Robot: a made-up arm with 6 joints. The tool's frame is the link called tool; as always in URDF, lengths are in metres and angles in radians.
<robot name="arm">
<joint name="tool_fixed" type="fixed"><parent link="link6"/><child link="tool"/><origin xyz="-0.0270 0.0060 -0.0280" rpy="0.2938 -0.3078 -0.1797"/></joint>
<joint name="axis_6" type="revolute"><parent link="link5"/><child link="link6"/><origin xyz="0.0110 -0.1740 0.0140" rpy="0.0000 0.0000 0.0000"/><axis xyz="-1 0 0"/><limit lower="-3.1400" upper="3.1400"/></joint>
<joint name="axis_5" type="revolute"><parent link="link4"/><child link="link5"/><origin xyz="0.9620 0.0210 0.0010" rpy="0.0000 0.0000 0.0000"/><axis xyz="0 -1 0"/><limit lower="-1.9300" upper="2.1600"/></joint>
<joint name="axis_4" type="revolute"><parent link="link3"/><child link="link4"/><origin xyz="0.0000 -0.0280 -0.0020" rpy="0.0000 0.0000 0.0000"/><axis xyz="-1 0 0"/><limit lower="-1.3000" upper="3.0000"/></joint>
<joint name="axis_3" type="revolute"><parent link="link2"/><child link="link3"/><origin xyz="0.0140 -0.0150 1.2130" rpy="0.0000 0.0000 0.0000"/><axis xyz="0 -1 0"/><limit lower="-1.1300" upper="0.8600"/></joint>
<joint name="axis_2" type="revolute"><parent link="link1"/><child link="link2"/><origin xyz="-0.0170 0.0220 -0.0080" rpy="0.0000 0.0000 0.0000"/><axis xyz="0 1 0"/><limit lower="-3.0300" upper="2.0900"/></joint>
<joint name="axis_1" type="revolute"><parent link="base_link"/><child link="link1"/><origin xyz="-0.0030 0.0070 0.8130" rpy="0.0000 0.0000 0.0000"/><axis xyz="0 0 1"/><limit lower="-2.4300" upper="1.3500"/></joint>
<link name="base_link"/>
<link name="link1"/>
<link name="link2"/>
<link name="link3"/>
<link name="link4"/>
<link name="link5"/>
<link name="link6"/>
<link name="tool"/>
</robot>
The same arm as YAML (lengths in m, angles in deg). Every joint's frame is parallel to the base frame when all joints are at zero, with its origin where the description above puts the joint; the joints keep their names.
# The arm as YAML. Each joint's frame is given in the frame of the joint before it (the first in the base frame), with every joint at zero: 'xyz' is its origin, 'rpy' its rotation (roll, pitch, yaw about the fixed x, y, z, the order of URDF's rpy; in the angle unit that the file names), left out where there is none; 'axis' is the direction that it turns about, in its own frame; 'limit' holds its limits. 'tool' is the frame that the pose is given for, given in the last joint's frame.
units:
  length: m
  angle: deg
joints:
  - name: axis_1
    type: revolute
    origin:
      xyz: [-0.003, 0.007, 0.813]
    axis: [0.0, 0.0, 1.0]
    limit:
      lower: -139.23
      upper: 77.35
  - name: axis_2
    type: revolute
    origin:
      xyz: [-0.017, 0.022, -0.008]
    axis: [0.0, 1.0, 0.0]
    limit:
      lower: -173.61
      upper: 119.75
  - name: axis_3
    type: revolute
    origin:
      xyz: [0.014, -0.015, 1.213]
    axis: [0.0, -1.0, 0.0]
    limit:
      lower: -64.74
      upper: 49.27
  - name: axis_4
    type: revolute
    origin:
      xyz: [0.0, -0.028, -0.002]
    axis: [-1.0, 0.0, 0.0]
    limit:
      lower: -74.48
      upper: 171.89
  - name: axis_5
    type: revolute
    origin:
      xyz: [0.962, 0.021, 0.001]
    axis: [0.0, -1.0, 0.0]
    limit:
      lower: -110.58
      upper: 123.76
  - name: axis_6
    type: revolute
    origin:
      xyz: [0.011, -0.174, 0.014]
    axis: [-1.0, 0.0, 0.0]
    limit:
      lower: -179.91
      upper: 179.91
tool:
  origin:
    xyz: [-0.027, 0.006, -0.028]
    rpy: [16.83, -17.64, -10.3]

